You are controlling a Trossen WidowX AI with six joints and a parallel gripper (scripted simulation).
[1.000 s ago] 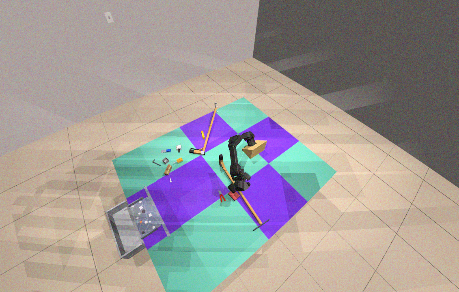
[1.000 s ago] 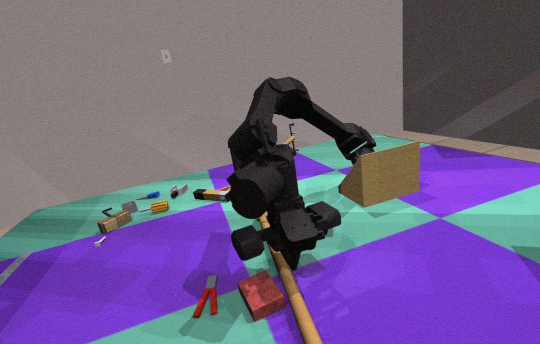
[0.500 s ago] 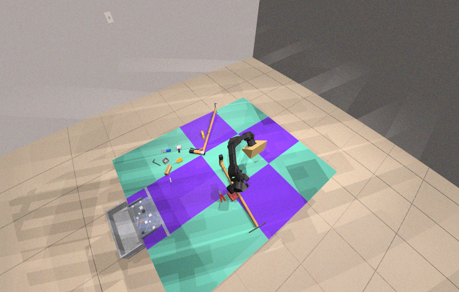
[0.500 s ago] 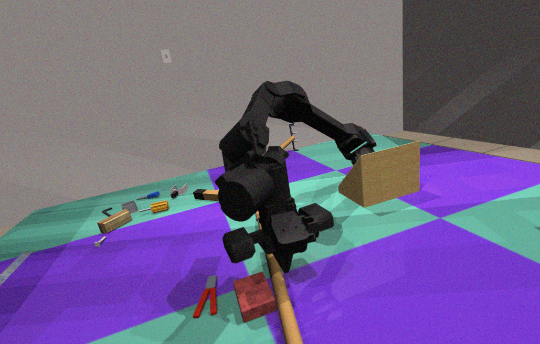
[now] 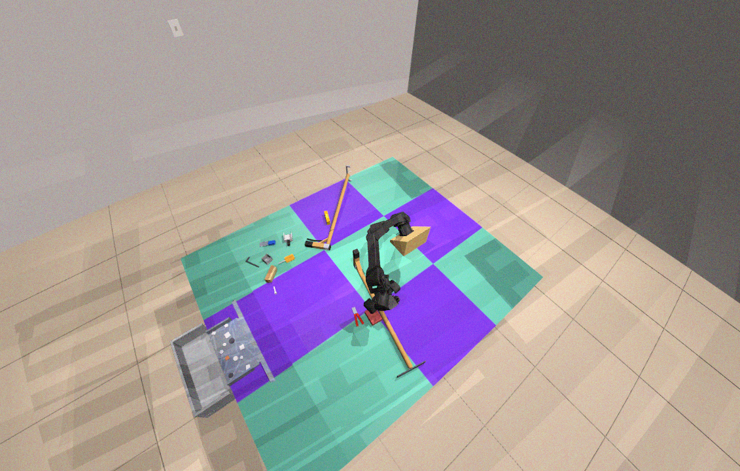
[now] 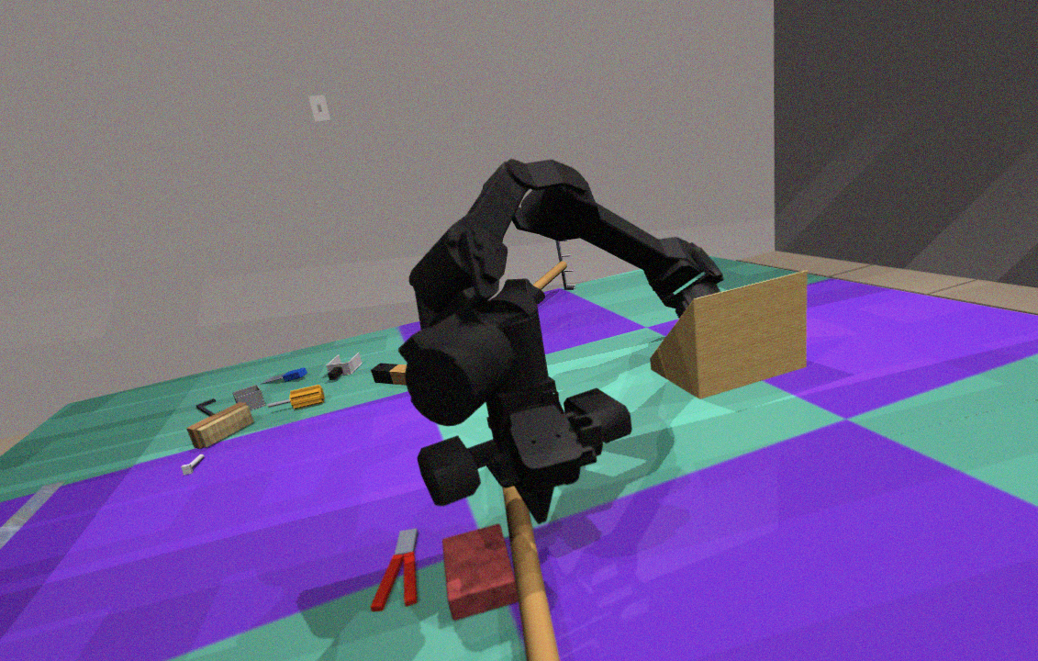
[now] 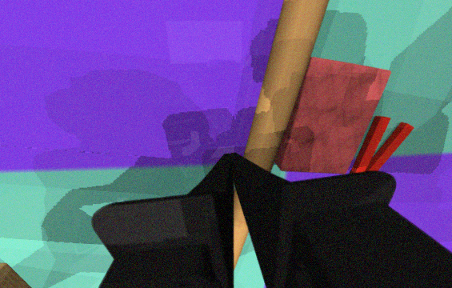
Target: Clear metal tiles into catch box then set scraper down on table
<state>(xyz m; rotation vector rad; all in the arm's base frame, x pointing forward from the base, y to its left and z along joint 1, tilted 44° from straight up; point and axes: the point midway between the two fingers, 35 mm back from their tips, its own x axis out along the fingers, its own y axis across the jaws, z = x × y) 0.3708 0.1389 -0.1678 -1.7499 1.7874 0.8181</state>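
Right now my gripper tip is 5 cm below the long scraper, 3 cm short of it and 2 cm to the right of it. Also, from my gripper tip: red block: 7 cm ahead, 2 cm to the left, 1 cm below; then wooden block: 48 cm to the right, 35 cm ahead; then orange screwdriver: 51 cm to the right, 23 cm ahead.
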